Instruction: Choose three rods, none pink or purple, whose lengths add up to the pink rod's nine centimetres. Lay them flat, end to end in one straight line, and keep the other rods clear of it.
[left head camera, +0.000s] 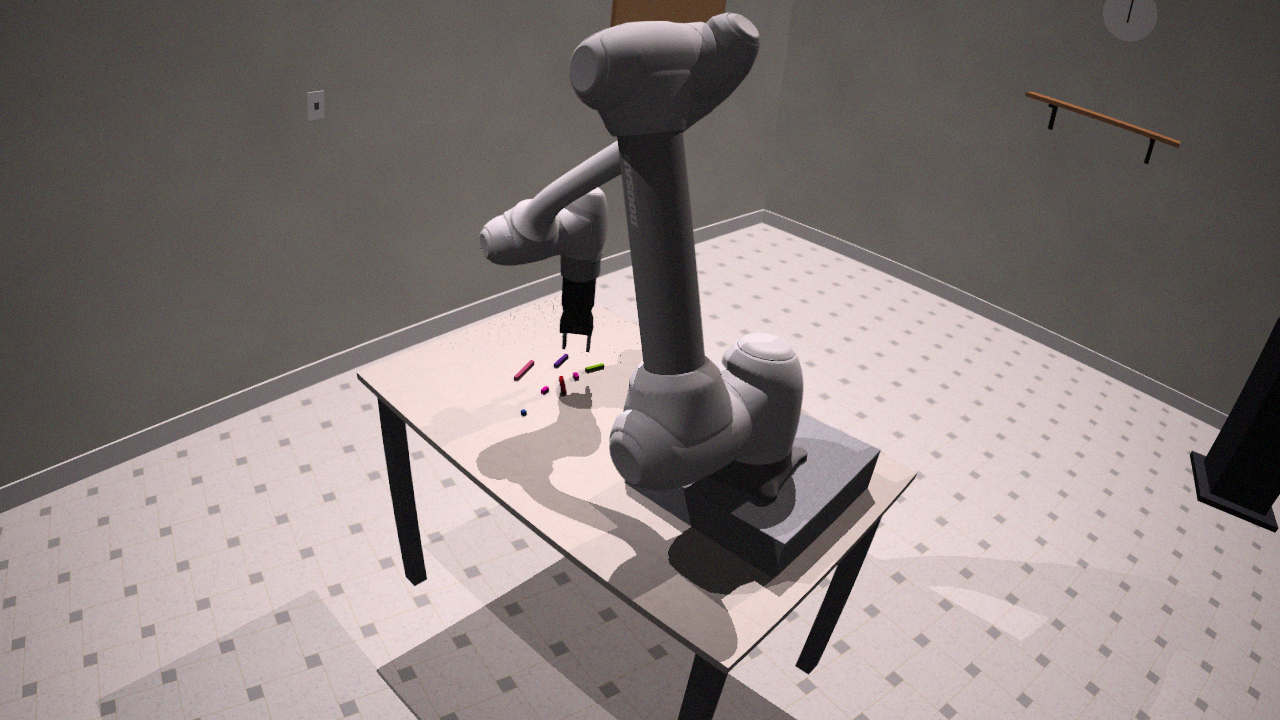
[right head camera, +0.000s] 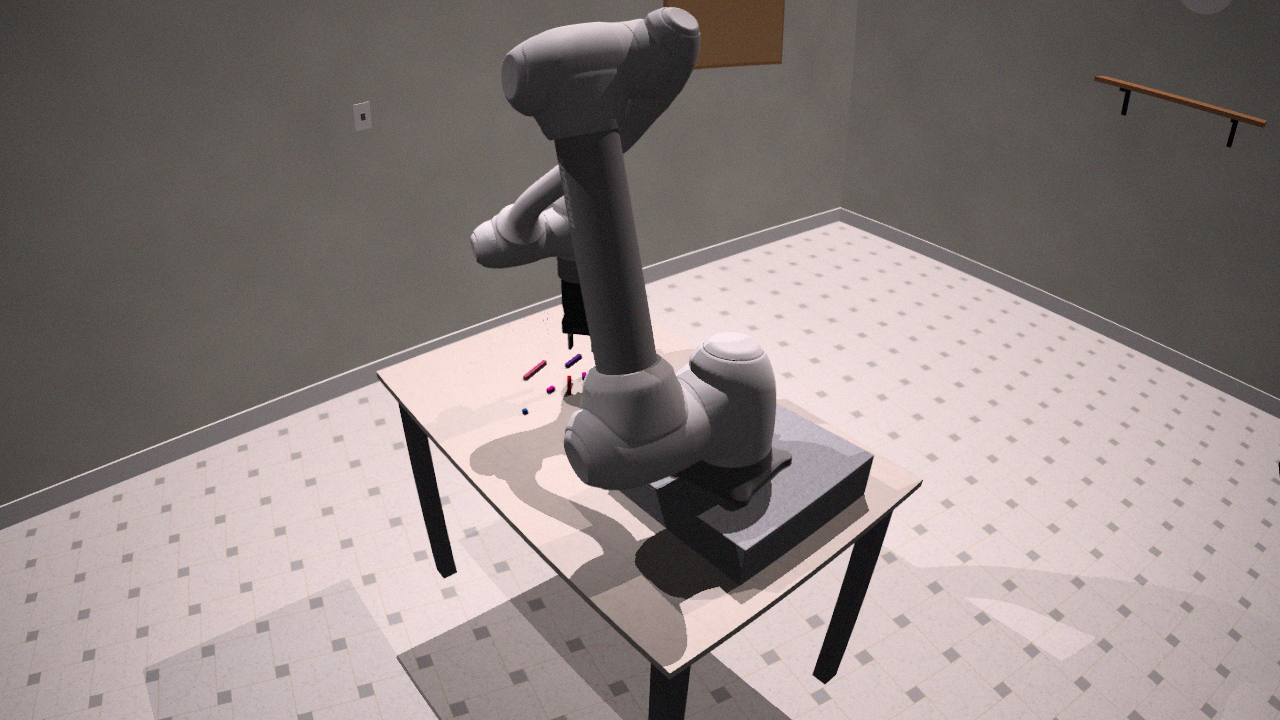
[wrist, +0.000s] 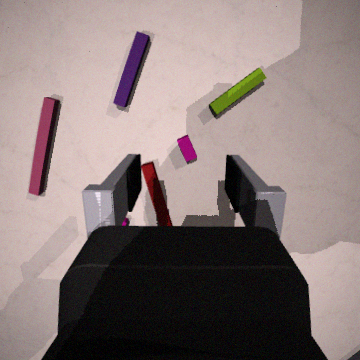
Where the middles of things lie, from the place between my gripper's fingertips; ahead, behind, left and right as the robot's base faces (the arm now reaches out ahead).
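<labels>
Positions relative to my hand: lime green rod (wrist: 253, 78), 80 mm below, 10 mm behind, 60 mm to the right; purple rod (wrist: 140, 41), 80 mm below, 70 mm ahead, 40 mm to the right; pink rod (wrist: 49, 107), 80 mm below, 110 mm ahead, 60 mm to the left.
</labels>
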